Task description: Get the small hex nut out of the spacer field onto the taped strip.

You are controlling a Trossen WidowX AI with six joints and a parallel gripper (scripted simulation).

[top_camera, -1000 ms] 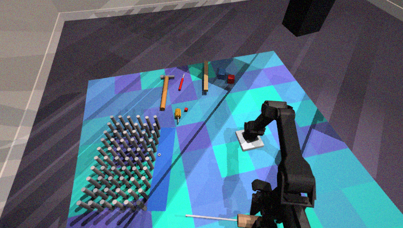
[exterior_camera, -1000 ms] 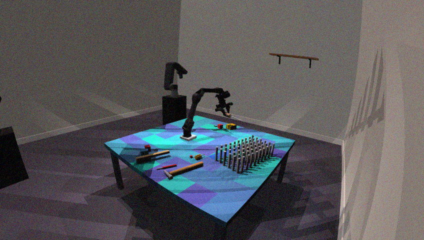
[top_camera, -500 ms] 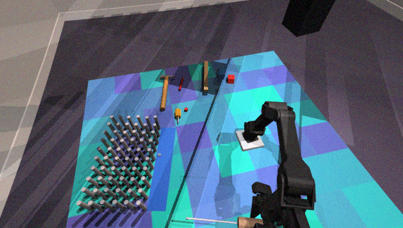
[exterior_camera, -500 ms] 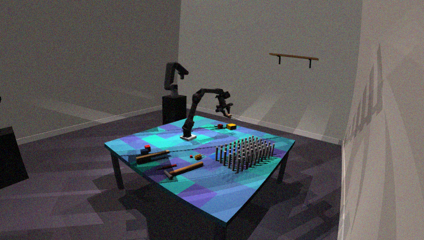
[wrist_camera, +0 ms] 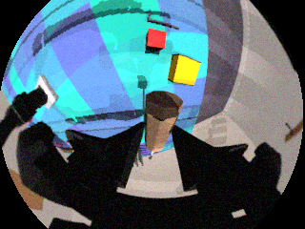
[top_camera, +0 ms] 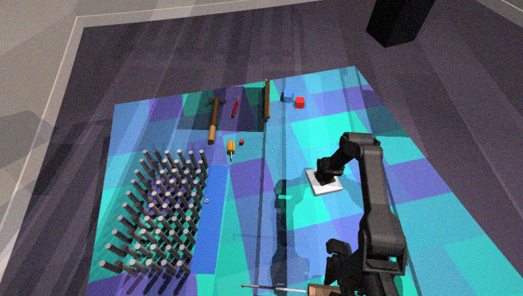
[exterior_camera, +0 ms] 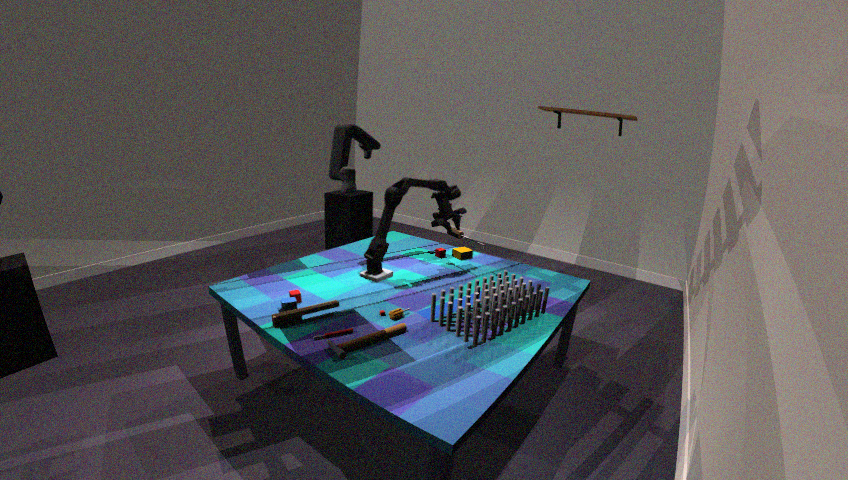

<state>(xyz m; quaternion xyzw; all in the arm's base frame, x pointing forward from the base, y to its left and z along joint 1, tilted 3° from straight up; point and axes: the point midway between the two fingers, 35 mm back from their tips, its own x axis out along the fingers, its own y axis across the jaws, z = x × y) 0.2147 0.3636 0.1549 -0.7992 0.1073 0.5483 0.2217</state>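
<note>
Right now my gripper tip is 100 mm short of the hook tool, 40 mm to the left of it and 10 mm above it. Round my gripper tip: yellow screwdriver: 90 mm ahead, 630 mm to the right, 150 mm below; bent wire: 170 mm behind, 110 mm to the left, 160 mm below; blue taped strip: 230 mm ahead, 380 mm to the right, 160 mm below.
</note>
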